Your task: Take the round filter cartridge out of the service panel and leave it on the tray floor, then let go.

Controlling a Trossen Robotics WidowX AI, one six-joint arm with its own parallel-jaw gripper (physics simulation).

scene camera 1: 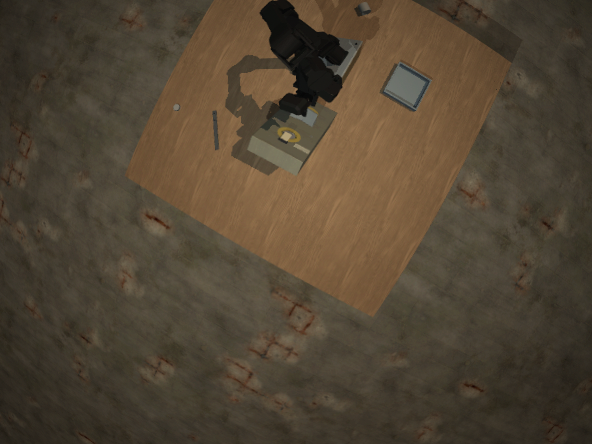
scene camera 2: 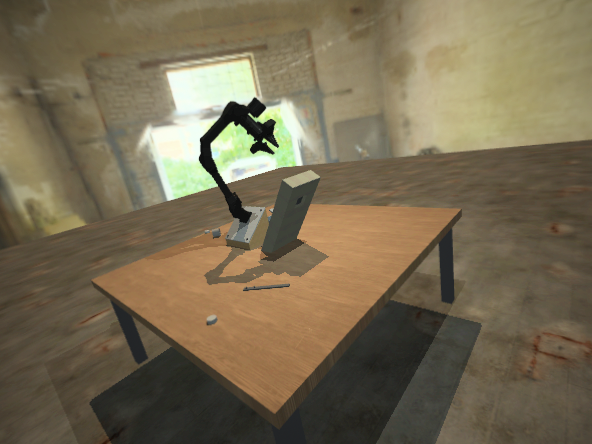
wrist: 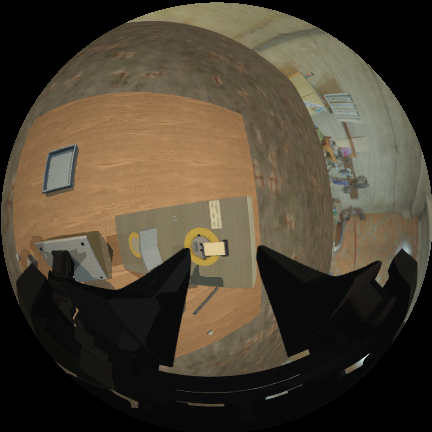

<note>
In view: the gripper [scene camera 1: 308, 111], a grey tray [scene camera 1: 407, 86] and a service panel [wrist: 214, 210].
The gripper also shows in scene camera 2 [scene camera 2: 276, 150] and in the wrist view [wrist: 223, 253]. The grey tray also shows in the wrist view [wrist: 58, 173].
</note>
